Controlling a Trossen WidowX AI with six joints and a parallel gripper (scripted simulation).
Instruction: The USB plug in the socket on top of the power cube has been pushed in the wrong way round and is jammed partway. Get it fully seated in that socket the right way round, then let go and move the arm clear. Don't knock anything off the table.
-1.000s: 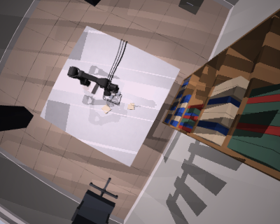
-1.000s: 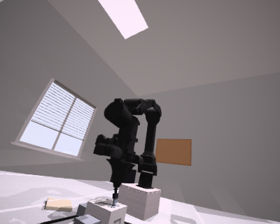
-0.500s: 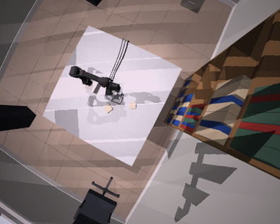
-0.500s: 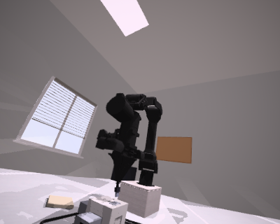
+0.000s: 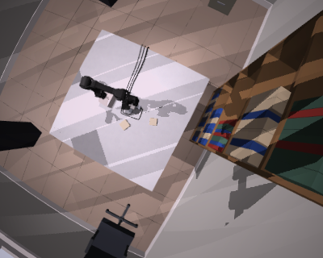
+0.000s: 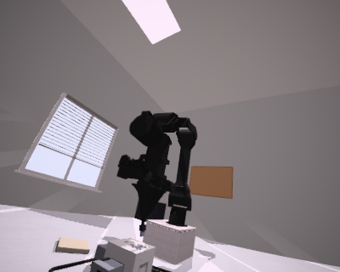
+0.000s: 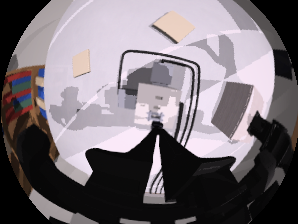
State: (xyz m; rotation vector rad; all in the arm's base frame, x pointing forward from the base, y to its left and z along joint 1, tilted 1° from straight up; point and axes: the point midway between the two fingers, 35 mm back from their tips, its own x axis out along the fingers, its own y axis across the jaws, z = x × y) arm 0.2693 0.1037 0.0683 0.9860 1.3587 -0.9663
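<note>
Now: the black USB plug 20 mm below my gripper tip.
</note>
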